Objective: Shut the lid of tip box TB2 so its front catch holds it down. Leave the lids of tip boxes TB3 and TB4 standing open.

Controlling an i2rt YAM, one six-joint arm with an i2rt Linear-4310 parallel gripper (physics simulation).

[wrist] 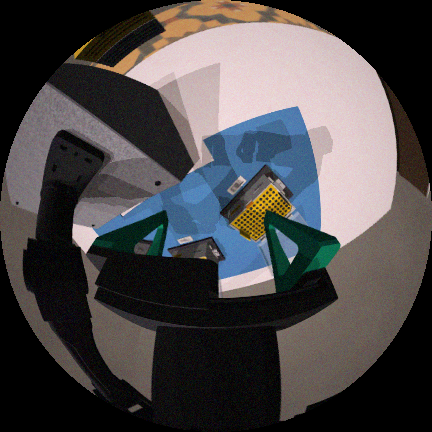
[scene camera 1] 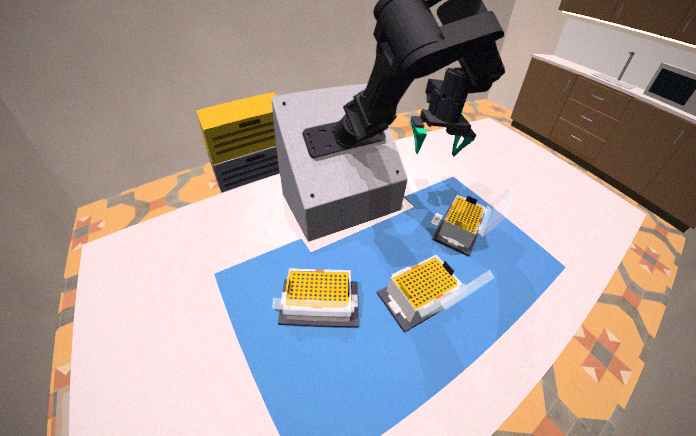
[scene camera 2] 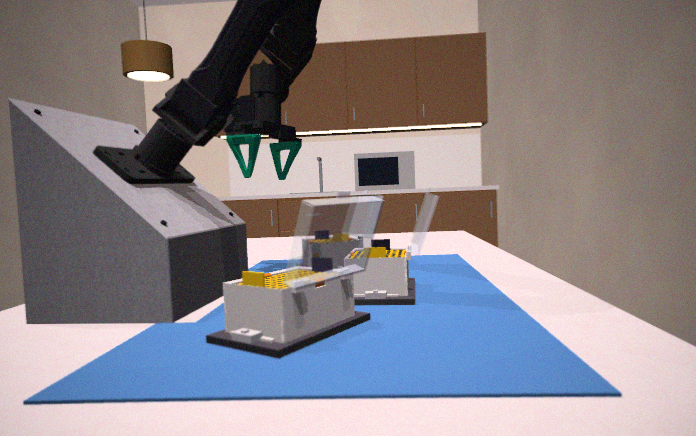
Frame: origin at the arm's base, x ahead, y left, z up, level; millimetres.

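Seen in the pictures: gripper, fingertip midpoint: (wrist: 215,215) (scene camera 1: 435,154) (scene camera 2: 265,178); arm's base at its link origin: (wrist: 60,187) (scene camera 1: 345,135) (scene camera 2: 148,169).
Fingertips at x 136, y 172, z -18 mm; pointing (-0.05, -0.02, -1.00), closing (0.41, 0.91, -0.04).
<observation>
Pixels of each thing's top centre, then the offset from my fingertips to it. "pt": a spot on its surface instead. Level surfaces: height alone.
- middle box at its top centre: (scene camera 2: 370,249) (scene camera 1: 424,274) (wrist: 190,268) dy -175, dx +203, dz -116 mm
- left box at its top centre: (scene camera 2: 282,271) (scene camera 1: 318,281) dy -363, dx +118, dz -116 mm
- blue mat at its surface level: dz -182 mm
- pale table at its surface level: dz -185 mm
- small label card at a spot on its surface: (wrist: 236,185) (scene camera 1: 437,219) pt dy +19, dx +53, dz -180 mm
Three tip boxes with yellow racks have clear lids standing open. The far box, TB3 (scene camera 1: 463,213) (wrist: 260,210), has its lid (scene camera 1: 495,213) raised on its right side. The middle box (scene camera 1: 426,279) (scene camera 2: 380,274) (wrist: 195,248) has its lid (scene camera 1: 464,295) (scene camera 2: 425,223) tilted outward. The left box (scene camera 1: 318,287) (scene camera 2: 251,308) has its lid (scene camera 2: 339,220) up. I cannot read which of these two is TB2 or TB4. My gripper (scene camera 1: 436,154) (scene camera 2: 265,177) (wrist: 215,215) is open and empty, high above the table, behind TB3 in scene view 1. It partly hides the middle box in the wrist view.
The boxes sit on dark bases on a blue mat (scene camera 1: 328,369) (scene camera 2: 462,354) on the pale table (scene camera 1: 154,308). The grey arm pedestal (scene camera 1: 349,215) (scene camera 2: 92,256) stands behind the left and middle boxes. A small label card (scene camera 1: 436,219) (wrist: 236,185) lies beside TB3.
</observation>
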